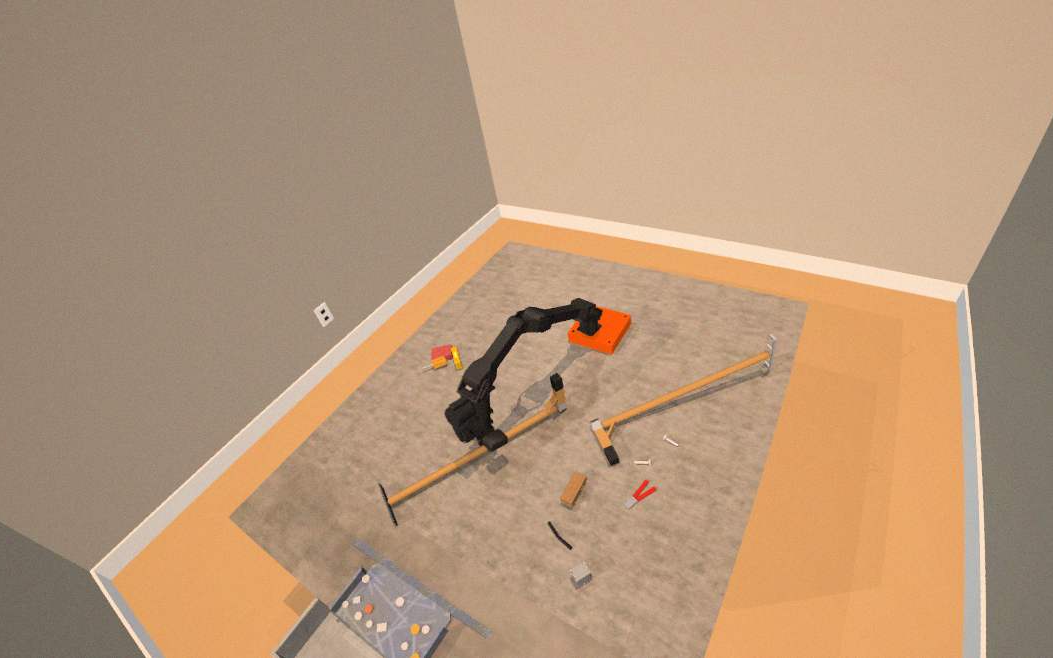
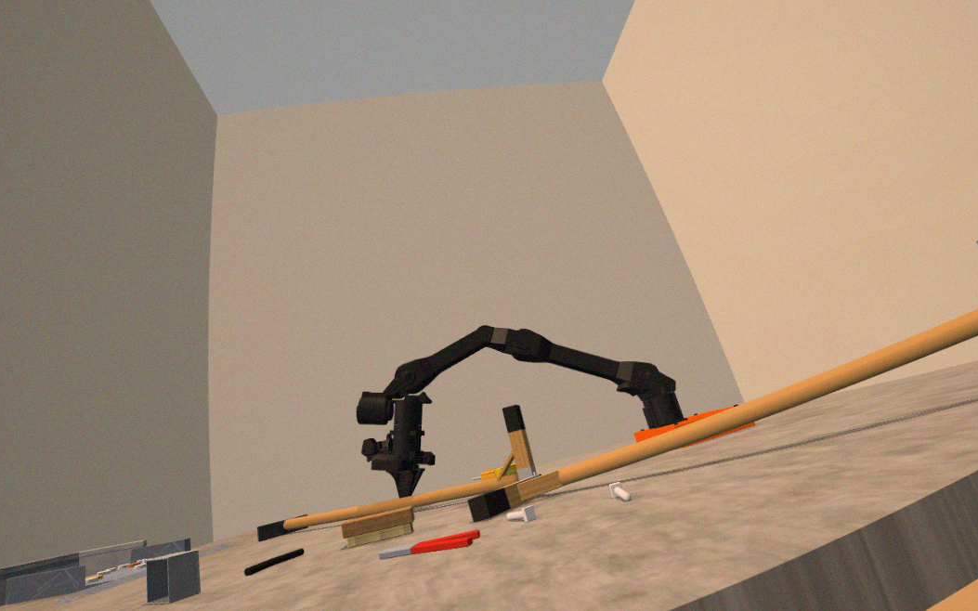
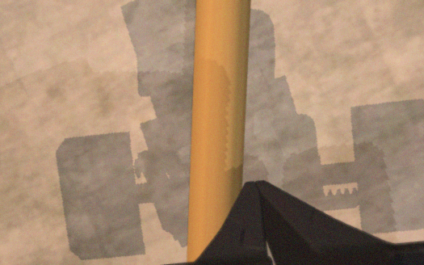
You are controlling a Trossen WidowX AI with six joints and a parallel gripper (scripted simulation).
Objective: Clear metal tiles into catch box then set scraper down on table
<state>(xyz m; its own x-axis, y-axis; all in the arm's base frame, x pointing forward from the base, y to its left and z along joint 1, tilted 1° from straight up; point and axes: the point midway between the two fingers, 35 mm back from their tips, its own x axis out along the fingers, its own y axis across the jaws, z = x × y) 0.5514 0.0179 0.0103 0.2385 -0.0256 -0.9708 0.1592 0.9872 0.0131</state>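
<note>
Right now my gripper tip is 2 cm short of the long scraper, 1 cm to the right of it and 5 cm below it. Also, from my gripper tip: wooden block 5 cm behind, 31 cm to the left; then orange-handled screwdriver 14 cm behind, 38 cm to the right; then black strip 7 cm ahead, 35 cm to the left, 1 cm below.
</note>
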